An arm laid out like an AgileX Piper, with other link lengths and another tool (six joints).
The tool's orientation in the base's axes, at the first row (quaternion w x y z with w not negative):
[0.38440, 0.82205, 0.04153, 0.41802]
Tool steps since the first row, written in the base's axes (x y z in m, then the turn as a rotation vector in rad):
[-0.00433, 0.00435, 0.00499, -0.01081, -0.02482, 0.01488]
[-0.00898, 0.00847, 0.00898, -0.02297, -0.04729, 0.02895]
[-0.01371, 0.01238, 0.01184, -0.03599, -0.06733, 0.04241]
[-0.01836, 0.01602, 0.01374, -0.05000, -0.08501, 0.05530]
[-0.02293, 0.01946, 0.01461, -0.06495, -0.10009, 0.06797]
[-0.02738, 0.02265, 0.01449, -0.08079, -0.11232, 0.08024]
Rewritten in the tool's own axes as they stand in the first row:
[0.00216, 0.00137, -0.00748, -0.00691, 0.03006, 0.00177]
[0.00337, 0.00232, -0.01471, -0.01432, 0.05827, 0.00145]
[0.00371, 0.00269, -0.02146, -0.02173, 0.08458, -0.00072]
[0.00337, 0.00258, -0.02765, -0.02924, 0.10912, -0.00482]
[0.00232, 0.00190, -0.03330, -0.03648, 0.13192, -0.01106]
[0.00060, 0.00071, -0.03836, -0.04346, 0.15268, -0.01950]

